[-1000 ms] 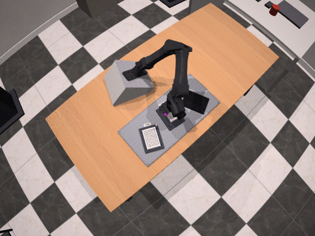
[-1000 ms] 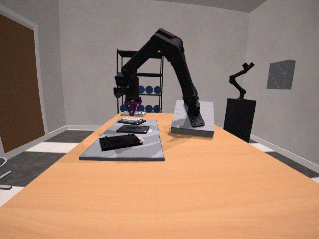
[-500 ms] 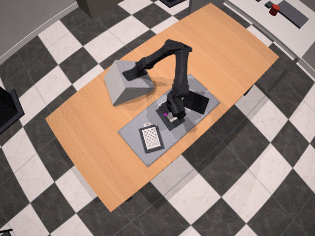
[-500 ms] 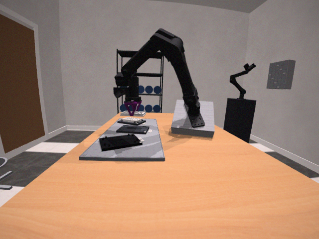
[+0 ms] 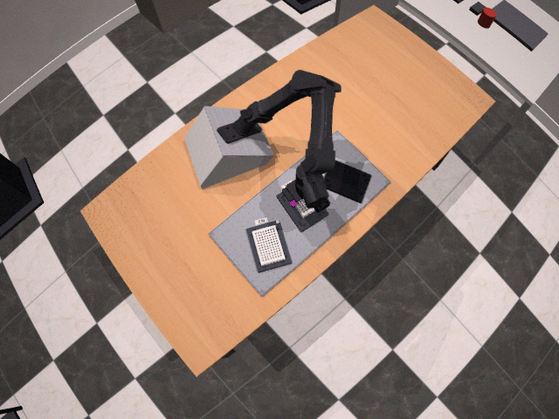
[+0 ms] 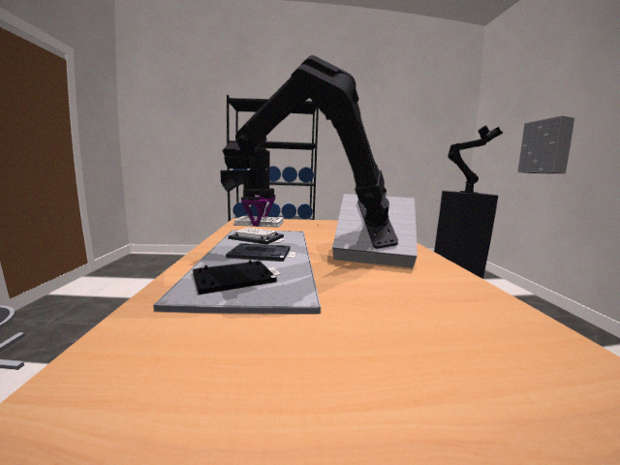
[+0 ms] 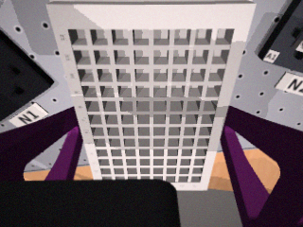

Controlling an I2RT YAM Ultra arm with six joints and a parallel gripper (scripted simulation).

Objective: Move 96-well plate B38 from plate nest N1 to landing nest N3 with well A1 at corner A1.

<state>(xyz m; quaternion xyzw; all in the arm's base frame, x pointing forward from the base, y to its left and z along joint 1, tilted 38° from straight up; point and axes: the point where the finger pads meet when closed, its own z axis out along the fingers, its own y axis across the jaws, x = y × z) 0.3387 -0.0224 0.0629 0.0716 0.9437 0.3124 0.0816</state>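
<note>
My hand is 9 cm above the dark landing nest N3. Also, from my hand: black plate nest N1: 19 cm to the left, 9 cm below, 3 cm ahead; then N2 label: 15 cm to the right, 10 cm below, 4 cm behind; then N1 label: 15 cm to the left, 10 cm below, 6 cm behind.
</note>
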